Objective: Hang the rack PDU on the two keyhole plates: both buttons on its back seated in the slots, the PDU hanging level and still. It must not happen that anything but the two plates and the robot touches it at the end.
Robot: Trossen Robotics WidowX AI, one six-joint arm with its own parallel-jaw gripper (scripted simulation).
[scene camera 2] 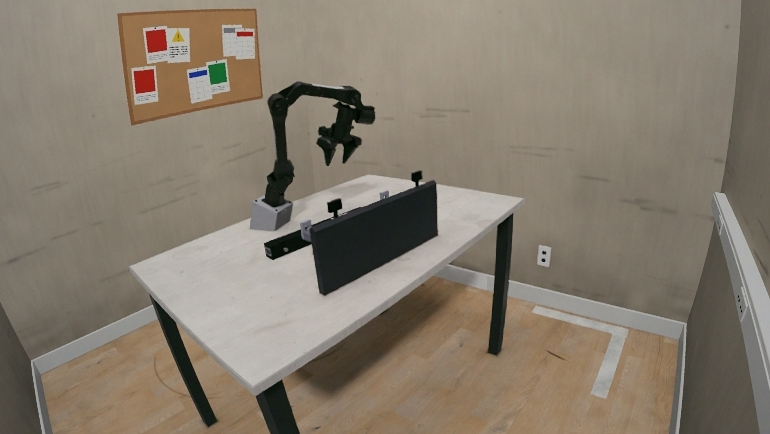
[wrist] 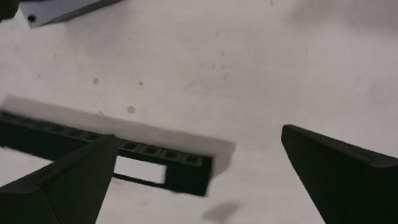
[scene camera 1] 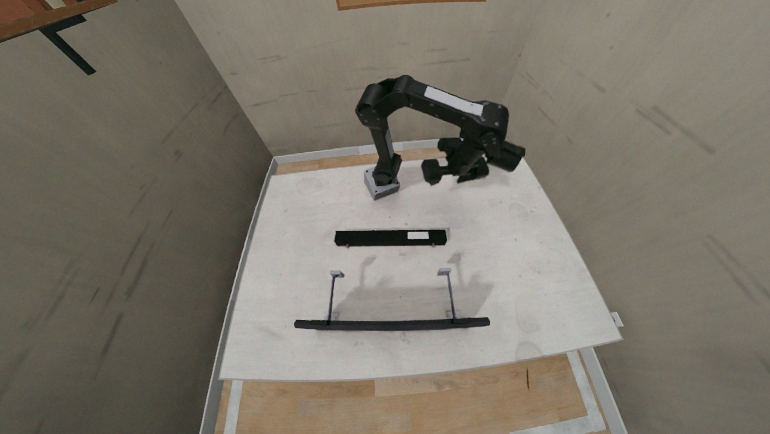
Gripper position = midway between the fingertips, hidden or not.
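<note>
The gripper [scene camera 1: 443, 184] [scene camera 2: 335, 164] [wrist: 201, 137] can be seen in scene camera 1, in scene camera 2 and in the wrist view. A rack PDU [scene camera 1: 433, 238] [scene camera 2: 286, 244] is visible to both scene cameras, while a dark panel [scene camera 2: 343, 252] also belongs to the scene.
</note>
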